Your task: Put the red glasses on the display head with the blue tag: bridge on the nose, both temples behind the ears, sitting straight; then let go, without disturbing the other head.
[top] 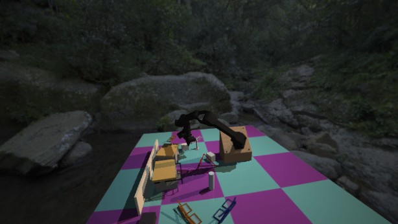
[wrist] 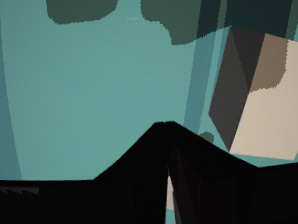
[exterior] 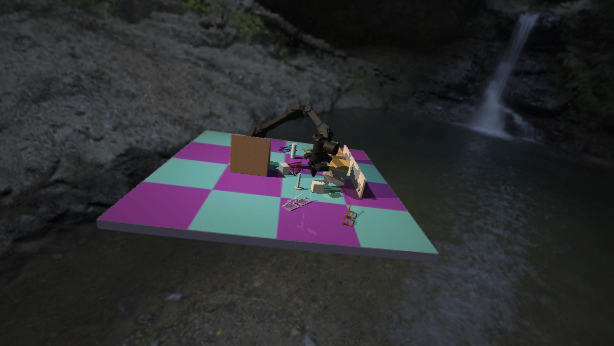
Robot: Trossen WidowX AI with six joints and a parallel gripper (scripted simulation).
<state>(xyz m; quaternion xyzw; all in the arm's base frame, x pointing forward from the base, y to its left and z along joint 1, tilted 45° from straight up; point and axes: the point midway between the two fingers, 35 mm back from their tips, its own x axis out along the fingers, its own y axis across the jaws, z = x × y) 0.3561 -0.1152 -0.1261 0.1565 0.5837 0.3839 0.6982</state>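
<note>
Now: gripper tip 11 cm past the red glasses, 21 cm to the right of it and 4 cm above it. Also, from my gripper tip: tall pale board (26 cm ahead, 22 cm to the left).
</note>
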